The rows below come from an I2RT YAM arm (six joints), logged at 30 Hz.
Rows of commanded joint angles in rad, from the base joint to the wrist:
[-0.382, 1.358, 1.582, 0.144, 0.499, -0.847]
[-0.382, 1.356, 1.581, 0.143, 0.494, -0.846]
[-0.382, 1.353, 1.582, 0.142, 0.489, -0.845]
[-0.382, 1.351, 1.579, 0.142, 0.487, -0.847]
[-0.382, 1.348, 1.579, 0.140, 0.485, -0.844]
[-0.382, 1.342, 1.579, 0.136, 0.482, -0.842]
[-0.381, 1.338, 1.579, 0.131, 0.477, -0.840]
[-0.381, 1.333, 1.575, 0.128, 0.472, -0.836]
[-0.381, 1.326, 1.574, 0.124, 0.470, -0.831]
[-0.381, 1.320, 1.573, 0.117, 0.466, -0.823]
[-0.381, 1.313, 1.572, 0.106, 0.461, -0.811]
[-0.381, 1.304, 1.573, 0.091, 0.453, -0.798]
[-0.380, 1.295, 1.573, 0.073, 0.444, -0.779]
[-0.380, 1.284, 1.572, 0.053, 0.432, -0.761]
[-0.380, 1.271, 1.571, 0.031, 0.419, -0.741]
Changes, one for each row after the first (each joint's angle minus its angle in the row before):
[0.000, -0.002, -0.001, -0.001, -0.005, 0.001]
[0.000, -0.003, 0.001, -0.001, -0.005, 0.001]
[0.000, -0.002, -0.003, 0.000, -0.002, -0.002]
[0.000, -0.003, 0.000, -0.002, -0.002, 0.003]
[0.000, -0.006, 0.000, -0.004, -0.003, 0.002]
[0.001, -0.004, 0.000, -0.005, -0.005, 0.002]
[0.000, -0.005, -0.004, -0.003, -0.005, 0.004]
[0.000, -0.007, -0.001, -0.004, -0.002, 0.005]
[0.000, -0.006, -0.001, -0.007, -0.004, 0.008]
[0.000, -0.007, -0.001, -0.011, -0.005, 0.012]
[0.000, -0.009, 0.001, -0.015, -0.008, 0.013]
[0.001, -0.009, 0.000, -0.018, -0.009, 0.019]
[0.000, -0.011, -0.001, -0.020, -0.012, 0.018]
[0.000, -0.013, -0.001, -0.022, -0.013, 0.020]

